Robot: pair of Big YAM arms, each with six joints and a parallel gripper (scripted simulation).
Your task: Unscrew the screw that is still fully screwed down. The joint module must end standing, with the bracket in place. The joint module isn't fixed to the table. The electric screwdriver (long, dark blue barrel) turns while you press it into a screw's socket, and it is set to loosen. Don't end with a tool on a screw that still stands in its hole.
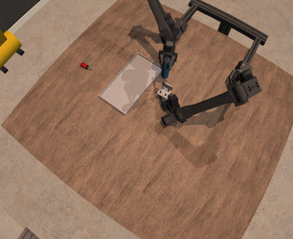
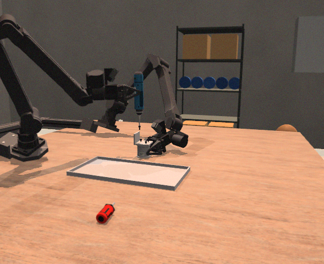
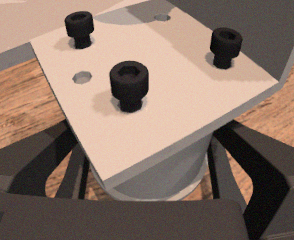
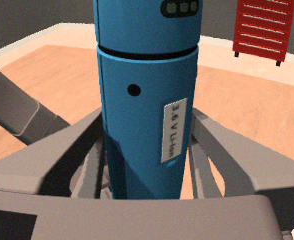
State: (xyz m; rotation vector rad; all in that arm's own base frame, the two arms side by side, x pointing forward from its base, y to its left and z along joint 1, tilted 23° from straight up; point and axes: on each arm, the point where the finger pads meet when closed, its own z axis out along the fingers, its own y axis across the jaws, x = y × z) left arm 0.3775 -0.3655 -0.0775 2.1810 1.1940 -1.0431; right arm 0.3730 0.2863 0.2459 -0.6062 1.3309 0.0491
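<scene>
The joint module lies 1 cm above my left hand. The rest, counted from my left hand: shallow grey tray 22 cm to the right, 6 cm ahead, 2 cm below; pale l-shaped bracket 5 cm above; red manual screwdriver 55 cm to the right, 18 cm ahead, 1 cm below.
</scene>
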